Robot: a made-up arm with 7 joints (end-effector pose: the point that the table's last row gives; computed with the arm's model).
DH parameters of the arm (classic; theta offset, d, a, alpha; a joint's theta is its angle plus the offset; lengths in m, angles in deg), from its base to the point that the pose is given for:
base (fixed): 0 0.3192 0.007 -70
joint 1: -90 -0.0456 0.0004 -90
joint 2: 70 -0.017 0.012 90
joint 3: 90 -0.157 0.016 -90
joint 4: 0 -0.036 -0.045 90
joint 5: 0 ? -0.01 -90
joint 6: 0 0.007 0.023 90
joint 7: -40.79 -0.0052 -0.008 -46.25
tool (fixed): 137.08 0.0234 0 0
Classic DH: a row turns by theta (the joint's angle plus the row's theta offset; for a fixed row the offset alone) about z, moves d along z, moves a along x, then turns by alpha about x.
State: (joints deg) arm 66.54 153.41 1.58 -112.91 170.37 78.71 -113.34
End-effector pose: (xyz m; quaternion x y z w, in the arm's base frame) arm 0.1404 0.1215 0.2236 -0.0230 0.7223 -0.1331 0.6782
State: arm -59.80 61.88 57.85 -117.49 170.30 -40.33 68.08
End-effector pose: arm 0.1027 0.0727 0.4144 0.4744 -0.5980 0.6308 0.1395
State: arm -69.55 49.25 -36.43 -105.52 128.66 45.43 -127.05
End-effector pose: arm 0.2416 -0.0811 0.3264 -0.1496 -0.3968 -0.5230 0.7394
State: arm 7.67 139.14 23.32 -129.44 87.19 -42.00 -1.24
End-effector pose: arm 0.1421 0.0457 0.4067 -0.3864 -0.1989 -0.1867 0.8811
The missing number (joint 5, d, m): -0.132
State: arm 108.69 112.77 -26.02 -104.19 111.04 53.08 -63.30
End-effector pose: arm -0.1331 0.1656 0.2708 0.2101 0.9066 0.2671 0.2501
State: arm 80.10 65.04 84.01 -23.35 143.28 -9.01 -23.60
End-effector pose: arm -0.2098 0.1567 0.3126 0.3555 0.6954 -0.6164 0.1007
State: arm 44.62 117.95 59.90 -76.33 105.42 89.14 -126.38
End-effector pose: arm 0.1799 0.1456 0.4136 0.4347 0.0636 -0.1525 0.8853
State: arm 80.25 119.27 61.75 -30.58 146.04 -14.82 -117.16
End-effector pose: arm 0.0516 0.2218 0.3981 0.3805 -0.4671 0.5946 0.5324
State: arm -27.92 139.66 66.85 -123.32 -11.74 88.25 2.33
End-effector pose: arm -0.0200 -0.0864 0.4795 -0.0719 -0.9400 0.3251 0.0743
